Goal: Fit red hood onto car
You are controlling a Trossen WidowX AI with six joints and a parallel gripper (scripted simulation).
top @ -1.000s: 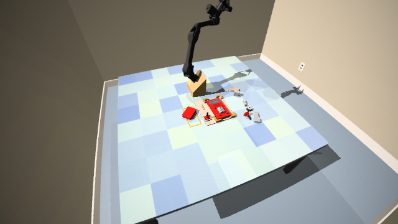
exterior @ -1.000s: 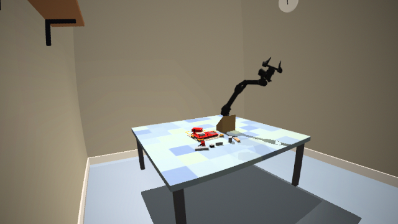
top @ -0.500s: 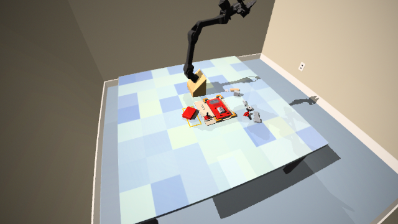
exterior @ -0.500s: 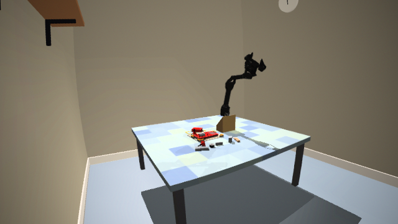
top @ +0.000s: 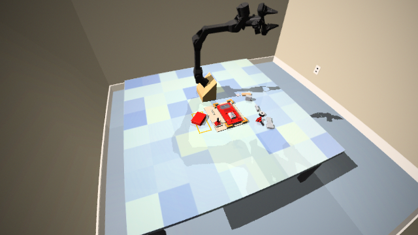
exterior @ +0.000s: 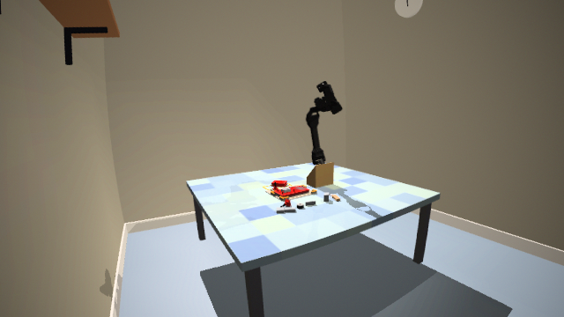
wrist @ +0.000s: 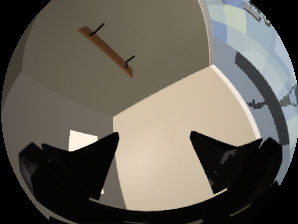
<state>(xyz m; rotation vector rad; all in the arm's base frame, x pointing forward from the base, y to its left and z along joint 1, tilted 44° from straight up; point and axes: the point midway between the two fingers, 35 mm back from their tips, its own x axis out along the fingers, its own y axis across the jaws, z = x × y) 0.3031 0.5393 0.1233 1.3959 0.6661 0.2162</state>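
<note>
Now: gripper tip 20 mm past the red hood, 500 mm to the left of it and 580 mm above it. The rest, counted from my gripper tip: orange-cornered jig: 30 mm ahead, 300 mm to the right, 590 mm below; dark engine block: 70 mm ahead, 280 mm to the right, 580 mm below.
</note>
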